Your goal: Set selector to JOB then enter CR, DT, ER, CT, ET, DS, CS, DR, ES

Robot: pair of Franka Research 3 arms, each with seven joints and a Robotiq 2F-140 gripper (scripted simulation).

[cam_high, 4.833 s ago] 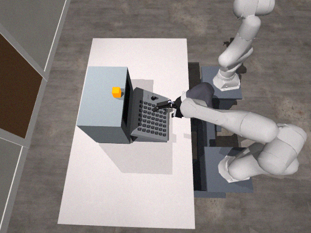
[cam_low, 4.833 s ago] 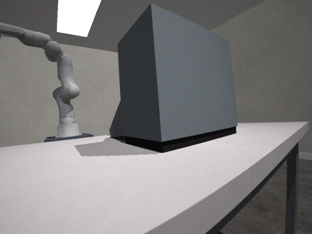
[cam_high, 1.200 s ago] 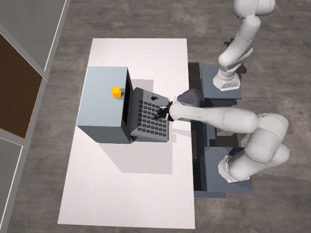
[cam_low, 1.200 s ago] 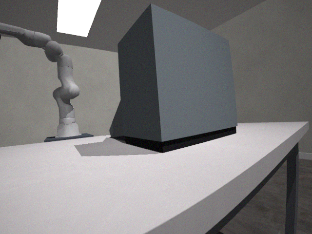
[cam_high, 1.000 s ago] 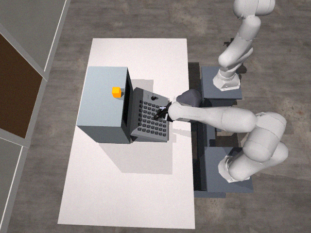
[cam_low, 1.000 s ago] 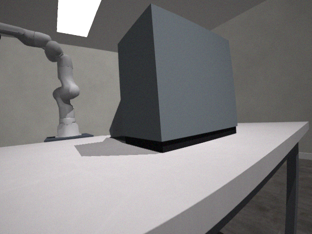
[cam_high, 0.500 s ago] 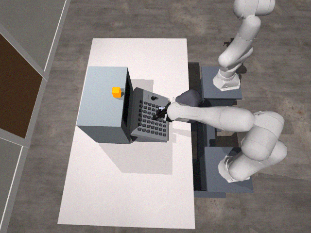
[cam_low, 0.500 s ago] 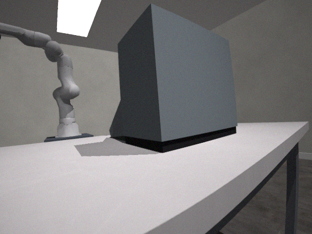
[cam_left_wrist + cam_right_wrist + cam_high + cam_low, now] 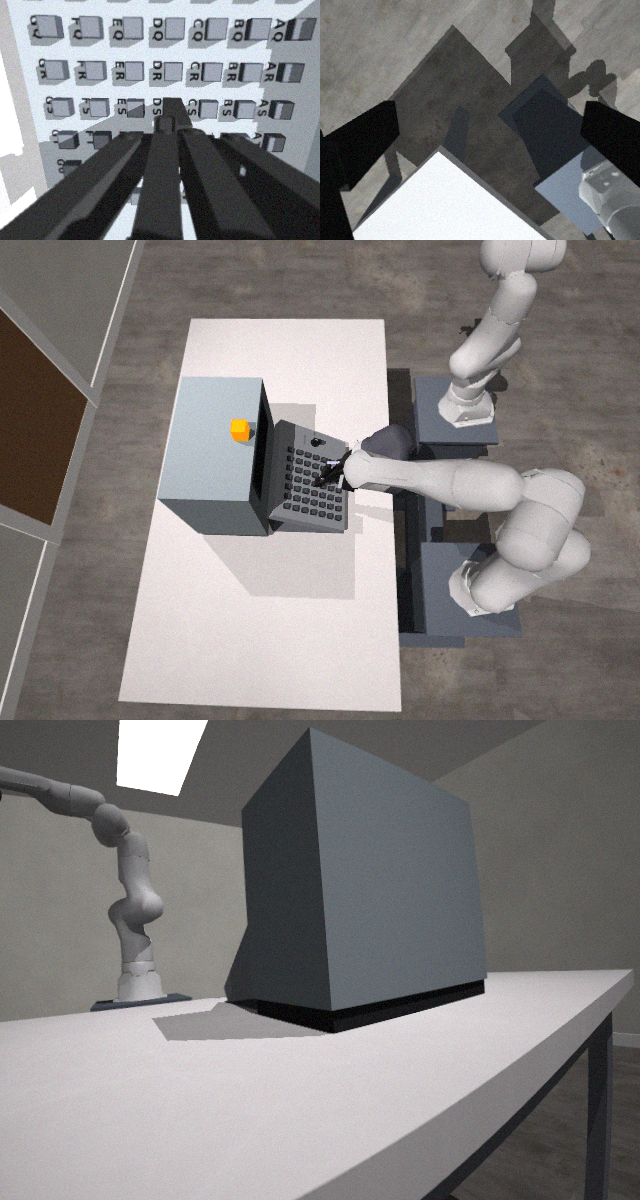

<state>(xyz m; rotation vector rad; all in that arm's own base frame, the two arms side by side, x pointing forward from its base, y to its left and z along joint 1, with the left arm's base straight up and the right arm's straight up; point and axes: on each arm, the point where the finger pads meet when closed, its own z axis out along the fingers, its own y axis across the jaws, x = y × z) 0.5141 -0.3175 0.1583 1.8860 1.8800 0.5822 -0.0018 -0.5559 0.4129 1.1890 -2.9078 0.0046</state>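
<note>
Right now my left hand is 16 cm to the left of the black selector, 3 cm short of it and 3 cm above it. Also, from my left hand: sloped key panel: 7 cm below, 5 cm to the right, 5 cm ahead.
</note>
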